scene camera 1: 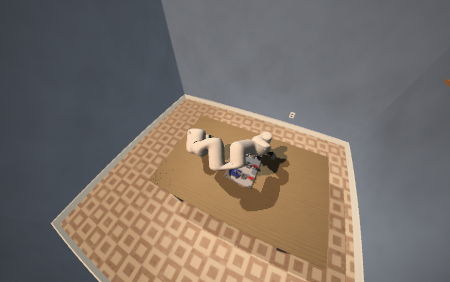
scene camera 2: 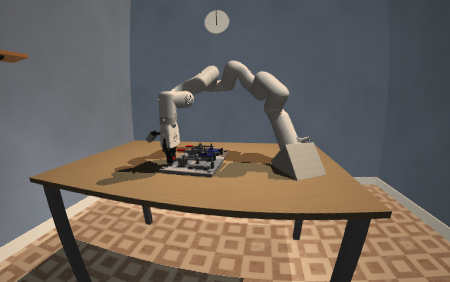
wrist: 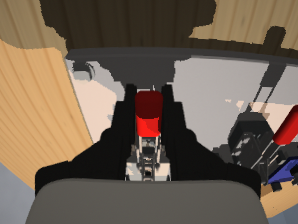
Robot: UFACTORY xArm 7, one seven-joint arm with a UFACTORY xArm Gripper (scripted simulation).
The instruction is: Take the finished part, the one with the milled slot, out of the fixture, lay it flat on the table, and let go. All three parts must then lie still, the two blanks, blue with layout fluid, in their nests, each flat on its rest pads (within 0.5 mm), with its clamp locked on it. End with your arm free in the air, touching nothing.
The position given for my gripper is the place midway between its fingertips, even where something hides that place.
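A red handle (wrist: 148, 104) and a grey fixture plate (wrist: 218, 88) are visible to me, as is my gripper (wrist: 149, 98).
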